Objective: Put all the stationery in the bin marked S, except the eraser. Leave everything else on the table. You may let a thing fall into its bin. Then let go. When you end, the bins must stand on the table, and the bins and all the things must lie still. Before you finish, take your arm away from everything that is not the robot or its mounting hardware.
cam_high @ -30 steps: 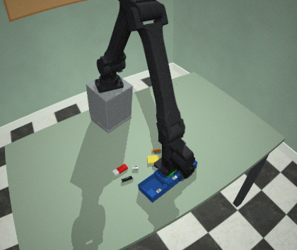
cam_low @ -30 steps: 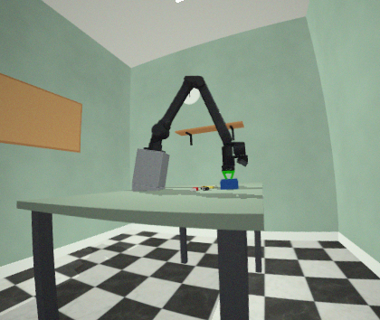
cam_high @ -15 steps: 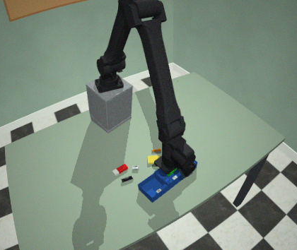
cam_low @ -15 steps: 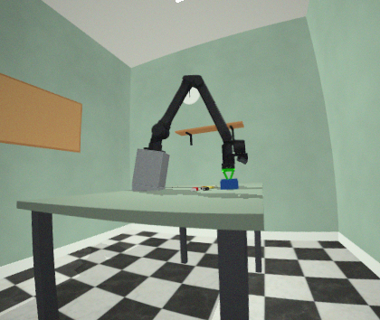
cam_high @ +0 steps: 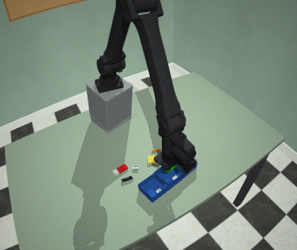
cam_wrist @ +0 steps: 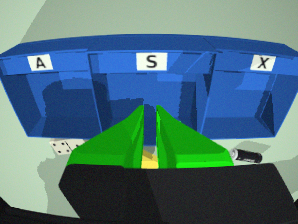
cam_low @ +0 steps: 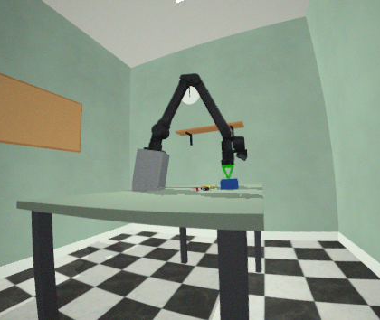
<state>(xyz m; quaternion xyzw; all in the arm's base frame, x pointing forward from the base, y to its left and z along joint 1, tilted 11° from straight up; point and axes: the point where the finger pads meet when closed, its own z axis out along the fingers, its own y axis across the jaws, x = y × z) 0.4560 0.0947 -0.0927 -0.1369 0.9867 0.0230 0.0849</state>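
Now: hand 30 mm above the blue bin row. Also, from my hand: orange pen-like item (160 mm behind, 50 mm below, 20 mm to the left); then yellow pad (110 mm behind, 50 mm below, 20 mm to the right); then white domino (110 mm behind, 80 mm to the left, 50 mm below).
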